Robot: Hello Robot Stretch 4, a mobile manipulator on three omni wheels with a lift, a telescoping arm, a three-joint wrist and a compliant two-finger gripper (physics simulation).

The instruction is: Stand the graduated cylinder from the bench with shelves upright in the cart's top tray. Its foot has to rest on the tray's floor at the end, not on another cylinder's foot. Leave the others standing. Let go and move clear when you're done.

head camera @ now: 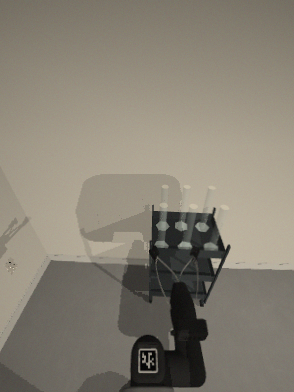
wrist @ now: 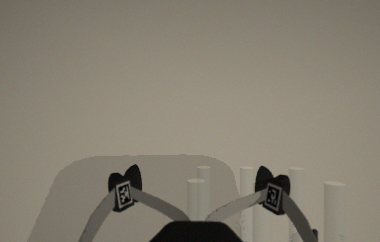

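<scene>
The cart's top tray holds several pale, translucent graduated cylinders in two rows, all upright. The cylinder at the front left stands with its foot on the tray floor, apart from the neighbouring feet. Behind it is the back-left cylinder. My gripper is open, its fingers wide apart with nothing between them. In the head view it overlaps the tray's near edge, and its fingertips appear clear of the cylinders. In the wrist view the right finger hides the front-middle cylinder's top. The bench with shelves does not show.
The other tray cylinders are the back-middle, back-right, front-middle and front-right. The cart's right post and lower shelves stand before the wall.
</scene>
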